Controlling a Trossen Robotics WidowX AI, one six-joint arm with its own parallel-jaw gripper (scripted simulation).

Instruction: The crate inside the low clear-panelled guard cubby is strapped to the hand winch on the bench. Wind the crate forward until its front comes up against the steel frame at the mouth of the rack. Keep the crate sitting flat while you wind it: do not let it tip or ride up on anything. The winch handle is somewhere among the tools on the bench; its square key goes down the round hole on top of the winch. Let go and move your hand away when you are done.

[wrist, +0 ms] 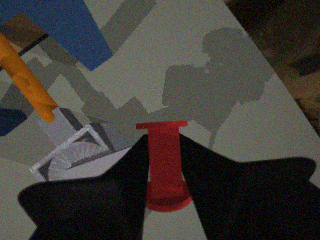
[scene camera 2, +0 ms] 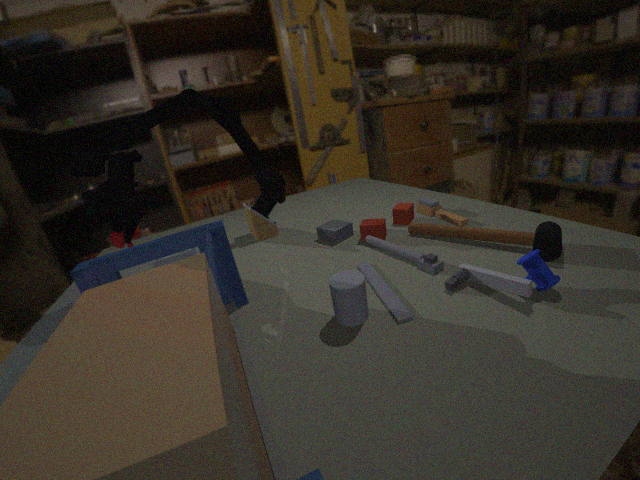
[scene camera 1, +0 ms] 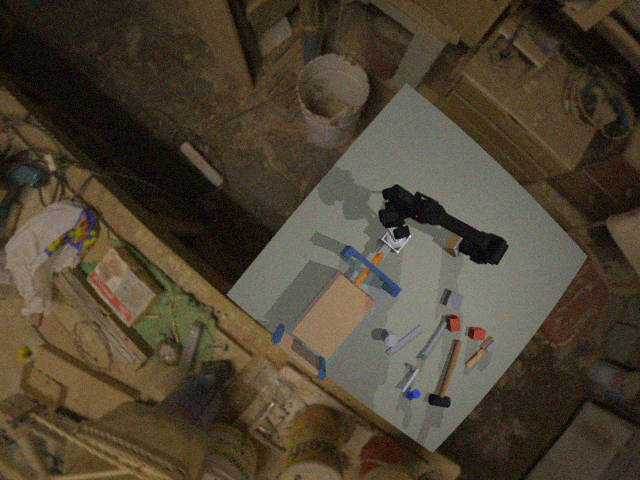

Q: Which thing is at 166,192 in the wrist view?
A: A red knob.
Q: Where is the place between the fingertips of the gripper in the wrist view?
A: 161,137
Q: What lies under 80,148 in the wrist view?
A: A grey winch.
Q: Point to a hammer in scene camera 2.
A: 548,239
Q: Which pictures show the gripper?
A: The wrist view, scene camera 2 and scene camera 1: all of them.
